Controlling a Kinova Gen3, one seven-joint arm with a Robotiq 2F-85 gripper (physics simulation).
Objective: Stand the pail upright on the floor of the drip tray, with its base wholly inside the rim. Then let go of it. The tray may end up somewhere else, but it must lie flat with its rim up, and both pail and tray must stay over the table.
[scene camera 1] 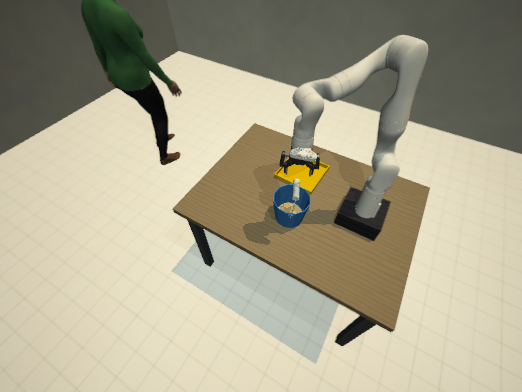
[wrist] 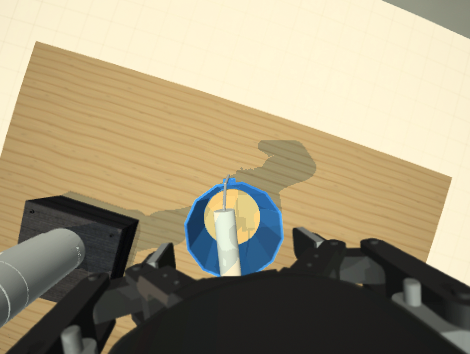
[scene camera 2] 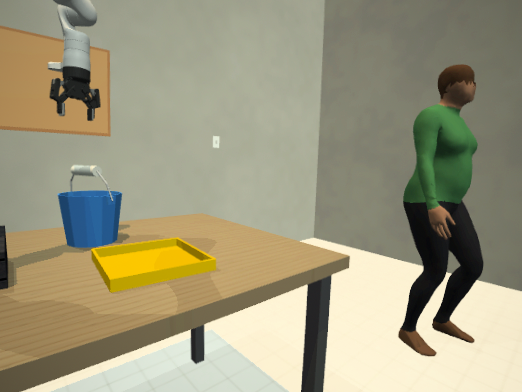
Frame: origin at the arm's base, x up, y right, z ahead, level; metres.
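Where they show: gripper, between the fingertips: (scene camera 1: 298,173) (wrist: 234,248) (scene camera 2: 76,118); arm's base, origin of its link: (scene camera 1: 364,210) (wrist: 63,249).
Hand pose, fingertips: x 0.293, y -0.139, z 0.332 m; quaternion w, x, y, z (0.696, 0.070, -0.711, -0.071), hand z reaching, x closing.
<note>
Each offset is from my fingertips to the top centre of the thing. Level surfaces: height alone.
The blue pail {dx -0.144, dy +0.050, dz +0.016 m} (scene camera 1: 290,220) (scene camera 2: 91,220) (wrist: 270,235) stands upright on the table beside the drip tray, not in it. Its wire handle stands up with a white grip {dx -0.144, dy +0.053, dz +0.002 m} (scene camera 1: 296,190) (scene camera 2: 86,171) (wrist: 227,240) above the mouth. The yellow drip tray (scene camera 1: 295,184) (scene camera 2: 160,275) lies flat on the table, rim up and with no object in it; it does not show in the wrist view. My gripper (scene camera 1: 299,172) (scene camera 2: 75,116) (wrist: 234,248) is open and empty, pointing down. It hangs high above the pail's handle, well apart from it.
The table {dx -0.383 m} (scene camera 1: 225,185) (scene camera 2: 280,255) (wrist: 125,125) carries the arm's black base block (scene camera 1: 357,220) (scene camera 2: 2,257) (wrist: 100,225), to one side of the pail. A person in a green top (scene camera 1: 120,55) (scene camera 2: 445,155) stands on the floor away from the table.
</note>
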